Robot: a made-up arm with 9 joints. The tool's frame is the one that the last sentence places.
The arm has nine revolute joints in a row. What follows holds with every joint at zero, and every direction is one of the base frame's.
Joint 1 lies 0.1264 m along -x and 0.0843 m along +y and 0.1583 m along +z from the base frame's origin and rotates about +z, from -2 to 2.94 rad.
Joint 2 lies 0.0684 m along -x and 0.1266 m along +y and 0.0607 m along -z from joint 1 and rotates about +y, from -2.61 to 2.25 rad.
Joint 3 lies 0.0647 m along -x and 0.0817 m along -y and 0.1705 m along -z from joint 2 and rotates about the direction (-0.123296, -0.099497, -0.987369), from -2.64 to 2.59 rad.
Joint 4 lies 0.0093 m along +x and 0.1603 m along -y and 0.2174 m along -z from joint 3 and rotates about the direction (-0.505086, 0.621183, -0.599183), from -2.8 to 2.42 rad.
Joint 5 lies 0.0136 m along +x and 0.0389 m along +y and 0.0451 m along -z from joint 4 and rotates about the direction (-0.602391, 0.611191, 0.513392), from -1.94 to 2.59 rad.
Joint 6 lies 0.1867 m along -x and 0.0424 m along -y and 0.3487 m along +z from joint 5 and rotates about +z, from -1.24 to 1.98 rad.
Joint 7 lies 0.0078 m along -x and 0.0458 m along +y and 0.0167 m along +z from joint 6 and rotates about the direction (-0.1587, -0.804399, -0.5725), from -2.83 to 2.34 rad.
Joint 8 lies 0.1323 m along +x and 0.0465 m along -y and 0.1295 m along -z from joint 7 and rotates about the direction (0.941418, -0.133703, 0.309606), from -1.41 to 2.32 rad.
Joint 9 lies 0.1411 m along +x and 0.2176 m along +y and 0.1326 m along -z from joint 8 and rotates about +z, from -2.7 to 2.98 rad.
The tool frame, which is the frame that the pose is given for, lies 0.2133 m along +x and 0.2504 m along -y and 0.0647 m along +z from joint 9; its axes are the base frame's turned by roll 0.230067, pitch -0.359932 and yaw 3.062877 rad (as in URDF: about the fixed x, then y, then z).
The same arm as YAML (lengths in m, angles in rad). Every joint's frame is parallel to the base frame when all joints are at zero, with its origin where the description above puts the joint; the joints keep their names.
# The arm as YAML. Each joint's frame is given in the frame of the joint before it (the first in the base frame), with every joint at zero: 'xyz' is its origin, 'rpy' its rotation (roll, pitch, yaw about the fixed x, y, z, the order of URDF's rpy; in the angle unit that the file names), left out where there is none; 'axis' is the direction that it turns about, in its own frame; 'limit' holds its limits. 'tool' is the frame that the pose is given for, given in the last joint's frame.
units:
  length: m
  angle: rad
joints:
  - name: joint 1
    type: revolute
    origin:
      xyz: [-0.1264, 0.0843, 0.1583]
    axis: "+z"
    limit:
      lower: -2.0
      upper: 2.94
  - name: joint 2
    type: revolute
    origin:
      xyz: [-0.0684, 0.1266, -0.0607]
    axis: "+y"
    limit:
      lower: -2.61
      upper: 2.25
  - name: joint 3
    type: revolute
    origin:
      xyz: [-0.0647, -0.0817, -0.1705]
    axis: [-0.123296, -0.099497, -0.987369]
    limit:
      lower: -2.64
      upper: 2.59
  - name: joint 4
    type: revolute
    origin:
      xyz: [0.0093, -0.1603, -0.2174]
    axis: [-0.505086, 0.621183, -0.599183]
    limit:
      lower: -2.8
      upper: 2.42
  - name: joint 5
    type: revolute
    origin:
      xyz: [0.0136, 0.0389, -0.0451]
    axis: [-0.602391, 0.611191, 0.513392]
    limit:
      lower: -1.94
      upper: 2.59
  - name: joint 6
    type: revolute
    origin:
      xyz: [-0.1867, -0.0424, 0.3487]
    axis: "+z"
    limit:
      lower: -1.24
      upper: 1.98
  - name: joint 7
    type: revolute
    origin:
      xyz: [-0.0078, 0.0458, 0.0167]
    axis: [-0.1587, -0.804399, -0.5725]
    limit:
      lower: -2.83
      upper: 2.34
  - name: joint 8
    type: revolute
    origin:
      xyz: [0.1323, -0.0465, -0.1295]
    axis: [0.941418, -0.133703, 0.309606]
    limit:
      lower: -1.41
      upper: 2.32
  - name: joint 9
    type: revolute
    origin:
      xyz: [0.1411, 0.2176, -0.1326]
    axis: "+z"
    limit:
      lower: -2.7
      upper: 2.98
tool:
  origin:
    xyz: [0.2133, -0.2504, 0.0647]
    rpy: [0.2301, -0.3599, 3.0629]

